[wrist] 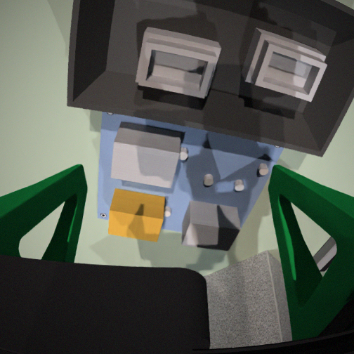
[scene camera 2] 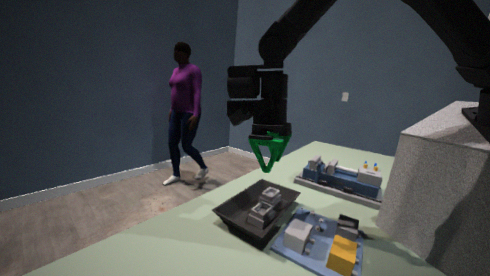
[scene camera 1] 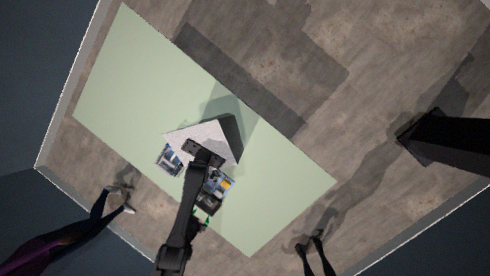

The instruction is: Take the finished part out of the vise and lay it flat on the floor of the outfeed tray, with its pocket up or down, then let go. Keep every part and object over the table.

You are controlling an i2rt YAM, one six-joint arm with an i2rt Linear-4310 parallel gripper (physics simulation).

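Seen in the pictures: gripper, between the fingertips: [scene camera 2: 271,166] [scene camera 1: 202,212]; arm's base, origin of its link: [scene camera 1: 204,153].
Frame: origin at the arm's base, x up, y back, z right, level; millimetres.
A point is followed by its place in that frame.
Note:
The dark outfeed tray [scene camera 1: 208,204] [scene camera 2: 237,231] [wrist: 125,102] holds two grey stepped parts, both with the pocket up. One part [scene camera 2: 261,214] {x -259, y -388, z -254 mm} [wrist: 177,62], nearer the camera in scene camera 2, appears flat on the tray floor. The other part [scene camera 2: 270,195] {x -274, y -433, z -140 mm} [wrist: 287,67] also appears flat, a short gap away. My gripper [scene camera 1: 200,216] {x -148, y -394, z -224 mm} [scene camera 2: 266,170] {x -148, y -394, z -224 mm} [wrist: 177,176] is open, with no part between its green fingers, and hangs above the tray. The blue vise [scene camera 1: 170,160] {x -219, y -320, z 160 mm} [scene camera 2: 345,187] {x -269, y -270, z 92 mm} stands at the back right in scene camera 2; no part shows between its jaws.
A blue fixture board [scene camera 2: 320,252] {x -297, y -250, z -226 mm} [wrist: 220,155] lies beside the tray, with a light grey block [scene camera 2: 298,236] {x -261, y -293, z -256 mm} [wrist: 146,155], a yellow block [scene camera 2: 342,255] {x -261, y -209, z -246 mm} [wrist: 136,215] and a dark grey block [scene camera 2: 347,227] {x -261, y -219, z -151 mm} [wrist: 211,225]. A speckled pedestal [scene camera 1: 210,132] {x 38, y 113, z 35 mm} [scene camera 2: 425,185] {x -146, y -96, z -57 mm} [wrist: 245,295] stands near it. People stand beyond the table.

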